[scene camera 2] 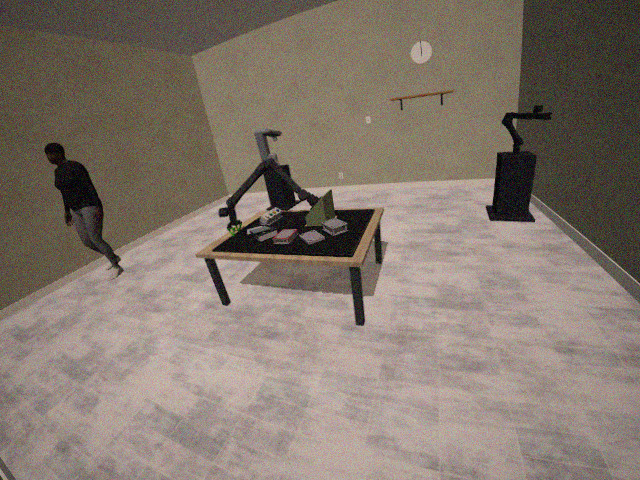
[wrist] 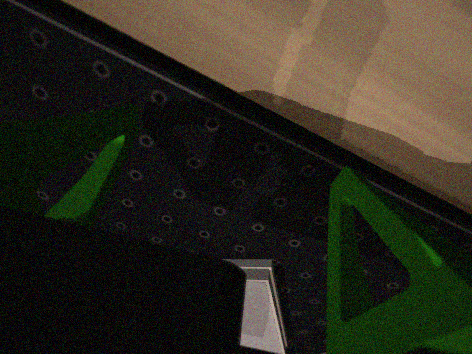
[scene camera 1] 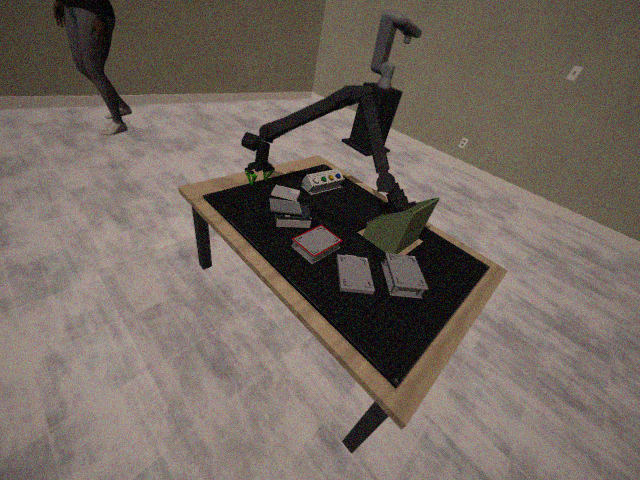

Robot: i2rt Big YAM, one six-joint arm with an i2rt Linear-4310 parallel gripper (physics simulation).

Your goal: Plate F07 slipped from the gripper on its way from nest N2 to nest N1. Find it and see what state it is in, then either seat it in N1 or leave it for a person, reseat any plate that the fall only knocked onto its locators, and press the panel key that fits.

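Frame: origin at the arm's base, x ahead, y left, z up, level; metres.
Where they show: gripper, fingertip midpoint: [scene camera 2: 236,233] [wrist: 242,147] [scene camera 1: 258,182]; arm's base, link origin: [scene camera 2: 317,204] [scene camera 1: 399,209].
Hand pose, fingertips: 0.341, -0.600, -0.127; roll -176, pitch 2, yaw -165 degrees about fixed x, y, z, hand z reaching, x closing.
Things, the pixels of their top centre, and the offset from my fingertips, as dx, dy, dz. "spot": a spot on its surface instead. Level surfaces: height alone.
- pale plate, top centre: [wrist: 226,321] [scene camera 1: 286,191] -0.073, +0.140, +0.012
- low block, surface spot: [scene camera 1: 293,222] spot: +0.049, +0.376, +0.028
- red-outlined plate, top centre: [scene camera 1: 318,238] [scene camera 2: 285,233] +0.033, +0.518, +0.044
- stacked plate, top centre: [scene camera 1: 406,268] [scene camera 2: 333,222] -0.146, +0.814, +0.060
- key panel, top centre: [scene camera 1: 325,172] [scene camera 2: 270,211] -0.299, +0.155, +0.082
- black mat, surface height: dz -0.002
- wooden table, surface height: dz -0.015
My gripper [scene camera 1: 259,178] [scene camera 2: 234,229] [wrist: 242,147] is open and empty, low near the mat's left edge. A pale plate [scene camera 1: 285,192] [wrist: 260,312] lies nearest it, partly hidden in the wrist view. Beside it a grey plate [scene camera 1: 285,207] appears tilted near a low block [scene camera 1: 293,222]. A red-outlined plate [scene camera 1: 317,240] [scene camera 2: 285,236] lies on a base. A grey plate [scene camera 1: 355,273] [scene camera 2: 312,237] and a stacked plate [scene camera 1: 405,272] [scene camera 2: 334,225] lie farther right. The key panel [scene camera 1: 323,181] [scene camera 2: 270,215] has white, green, yellow and blue keys. Labels F07, N1 and N2 are not readable.
A green wedge-shaped block [scene camera 1: 398,228] [scene camera 2: 321,210] stands at the right rear, by a second dark arm section. The black mat [scene camera 1: 372,320] lies on a wooden table [scene camera 1: 454,330]. A person [scene camera 1: 93,46] [scene camera 2: 85,191] is at the left. Another arm stands on a pedestal [scene camera 2: 514,183].
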